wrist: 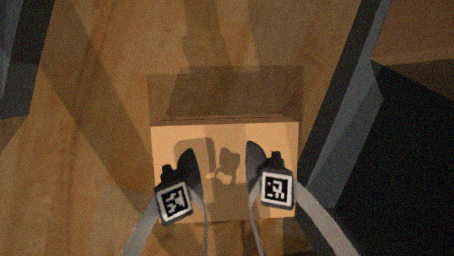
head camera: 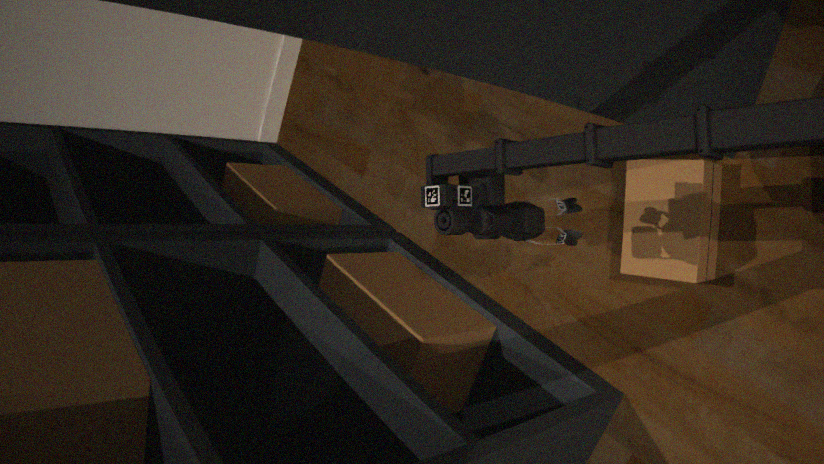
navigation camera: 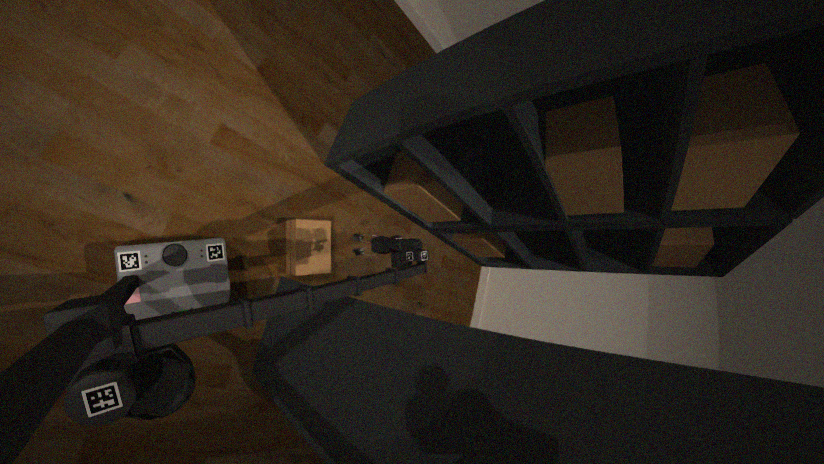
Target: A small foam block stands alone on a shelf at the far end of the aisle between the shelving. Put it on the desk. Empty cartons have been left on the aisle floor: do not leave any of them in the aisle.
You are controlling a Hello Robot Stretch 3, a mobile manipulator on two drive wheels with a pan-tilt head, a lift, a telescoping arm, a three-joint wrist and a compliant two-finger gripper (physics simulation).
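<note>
An empty-looking tan carton stands on the aisle floor. My gripper is partly open, with nothing between its fingers. In the head and navigation views it is off one side of the carton, apart from it. In the wrist view the fingers overlap the carton's light face, and their shadow falls on it. The foam block does not show, and I cannot make out the desk.
A dark shelving unit holds several brown boxes. A large dark panel bounds the aisle's other side. A pale wall closes the far end. My grey base stands past the carton.
</note>
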